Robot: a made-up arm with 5 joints.
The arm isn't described. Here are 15 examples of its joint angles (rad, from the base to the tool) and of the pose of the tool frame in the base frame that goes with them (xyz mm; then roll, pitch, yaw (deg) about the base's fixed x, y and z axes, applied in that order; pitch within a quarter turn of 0, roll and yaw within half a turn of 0).
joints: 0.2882 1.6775 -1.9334 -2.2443 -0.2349
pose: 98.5 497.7 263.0 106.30 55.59 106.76
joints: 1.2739 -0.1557 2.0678 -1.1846 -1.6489
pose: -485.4 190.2 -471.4 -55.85 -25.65 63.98
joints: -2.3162 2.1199 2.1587 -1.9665 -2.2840
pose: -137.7 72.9 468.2 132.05 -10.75 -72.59
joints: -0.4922 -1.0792 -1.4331 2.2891 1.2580
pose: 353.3 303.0 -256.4 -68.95 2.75 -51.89
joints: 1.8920 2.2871 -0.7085 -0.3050 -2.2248
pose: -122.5 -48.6 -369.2 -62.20 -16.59 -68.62
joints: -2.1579 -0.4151 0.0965 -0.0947 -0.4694
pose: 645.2 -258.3 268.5 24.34 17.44 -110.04
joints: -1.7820 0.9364 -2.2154 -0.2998 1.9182
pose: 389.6 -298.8 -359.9 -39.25 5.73 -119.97
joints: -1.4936 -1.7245 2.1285 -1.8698 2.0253
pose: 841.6 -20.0 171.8 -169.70 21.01 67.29
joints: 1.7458 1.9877 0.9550 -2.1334 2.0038
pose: 68.5 -369.9 302.4 50.16 -2.19 -132.23
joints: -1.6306 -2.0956 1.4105 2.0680 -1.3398
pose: 103.4 113.4 -92.3 -121.98 2.42 -74.23
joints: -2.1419 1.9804 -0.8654 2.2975 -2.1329
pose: -37.5 -382.4 293.0 56.79 2.27 122.76
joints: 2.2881 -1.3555 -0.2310 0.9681 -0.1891
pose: -471.5 -46.2 378.7 84.69 58.96 145.75
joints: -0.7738 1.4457 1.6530 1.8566 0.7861
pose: 219.4 425.3 163.4 148.69 -39.84 161.88
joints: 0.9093 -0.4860 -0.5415 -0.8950 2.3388
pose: -480.2 154.1 442.0 132.01 -29.33 -38.01
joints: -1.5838 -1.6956 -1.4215 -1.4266 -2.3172
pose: -100.6 -157.0 126.3 1.59 41.69 81.85
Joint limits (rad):
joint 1: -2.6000..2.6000
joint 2: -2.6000..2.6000
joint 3: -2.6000..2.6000
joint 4: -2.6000..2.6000
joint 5: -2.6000..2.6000
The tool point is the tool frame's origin. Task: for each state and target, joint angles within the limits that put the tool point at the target. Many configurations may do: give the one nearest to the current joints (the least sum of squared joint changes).
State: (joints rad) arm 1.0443 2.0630 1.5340 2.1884 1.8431
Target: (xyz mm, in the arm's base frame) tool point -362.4 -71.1 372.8
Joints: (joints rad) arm 1.2244 1.9255 1.8598 2.6000 1.9100
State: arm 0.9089 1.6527 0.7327 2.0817 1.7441
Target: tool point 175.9 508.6 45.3
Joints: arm 0.0166 1.4574 0.6062 1.4580 1.9913
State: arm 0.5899 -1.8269 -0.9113 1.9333 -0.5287
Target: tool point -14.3 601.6 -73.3
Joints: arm 0.4824 -1.5142 -1.0090 2.2471 -0.5073
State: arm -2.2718 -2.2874 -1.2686 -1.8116 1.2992
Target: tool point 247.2 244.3 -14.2
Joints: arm -2.1169 -2.2607 -0.4414 -1.7350 1.2561
